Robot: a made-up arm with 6 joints.
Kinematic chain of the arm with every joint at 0, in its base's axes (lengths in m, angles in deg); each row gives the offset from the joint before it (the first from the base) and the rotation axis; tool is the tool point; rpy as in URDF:
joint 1: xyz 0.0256 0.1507 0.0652 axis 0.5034 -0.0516 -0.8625
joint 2: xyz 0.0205 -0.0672 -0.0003 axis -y
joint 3: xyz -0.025 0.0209 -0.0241 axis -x
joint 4: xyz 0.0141 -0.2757 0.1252 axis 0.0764 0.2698 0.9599
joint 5: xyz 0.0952 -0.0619 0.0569 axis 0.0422 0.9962 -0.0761
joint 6: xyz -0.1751 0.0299 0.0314 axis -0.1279 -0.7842 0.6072
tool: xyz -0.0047 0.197 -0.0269 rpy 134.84 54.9 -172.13
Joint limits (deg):
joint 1: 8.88..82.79
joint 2: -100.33..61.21
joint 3: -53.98..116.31
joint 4: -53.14..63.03
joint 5: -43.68..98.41
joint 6: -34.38..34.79
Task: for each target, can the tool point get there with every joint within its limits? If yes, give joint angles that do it. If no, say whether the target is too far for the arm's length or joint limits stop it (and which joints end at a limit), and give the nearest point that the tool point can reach.
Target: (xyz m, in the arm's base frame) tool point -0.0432 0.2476 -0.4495
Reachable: no: joint limits stop it (at a limit: joint 1, joint 3, joint 4, joint 6) | nearest point -0.0843 0.2030 -0.3372 | short by 0.128 m
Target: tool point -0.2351 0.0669 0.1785
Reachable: yes | joints 52.44 27.20 -3.91 10.53 30.22 -13.88
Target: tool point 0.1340 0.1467 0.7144
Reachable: no: joint limits stop it (at a limit: joint 1, joint 4, joint 5, joint 6) | nearest point 0.1093 0.1360 0.5423 | short by 0.174 m
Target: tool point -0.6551 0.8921 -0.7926
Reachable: no: too far | nearest point -0.2825 0.3080 -0.2506 | short by 0.880 m
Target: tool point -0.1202 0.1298 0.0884
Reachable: yes | joints 74.13 11.81 17.30 -18.10 -19.73 14.13
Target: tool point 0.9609 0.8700 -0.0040
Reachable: no: too far | nearest point 0.4124 0.4271 0.0363 | short by 0.706 m
